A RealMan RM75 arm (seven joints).
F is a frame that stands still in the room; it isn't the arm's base.
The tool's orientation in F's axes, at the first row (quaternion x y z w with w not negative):
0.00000 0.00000 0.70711 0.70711
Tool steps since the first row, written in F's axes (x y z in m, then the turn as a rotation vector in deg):
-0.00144 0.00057 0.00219 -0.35 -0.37 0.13
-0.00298 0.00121 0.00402 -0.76 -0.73 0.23
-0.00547 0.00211 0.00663 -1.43 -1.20 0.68
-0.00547 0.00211 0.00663 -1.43 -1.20 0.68
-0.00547 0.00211 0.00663 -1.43 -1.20 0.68
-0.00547 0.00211 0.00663 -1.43 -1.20 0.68
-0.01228 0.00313 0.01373 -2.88 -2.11 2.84
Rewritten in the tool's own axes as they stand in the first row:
0.00057 0.00144 0.00219 -0.37 0.35 0.13
0.00121 0.00298 0.00402 -0.73 0.76 0.23
0.00211 0.00547 0.00663 -1.20 1.43 0.68
0.00211 0.00547 0.00663 -1.20 1.43 0.68
0.00211 0.00547 0.00663 -1.20 1.43 0.68
0.00211 0.00547 0.00663 -1.20 1.43 0.68
0.00313 0.01228 0.01373 -2.11 2.88 2.84

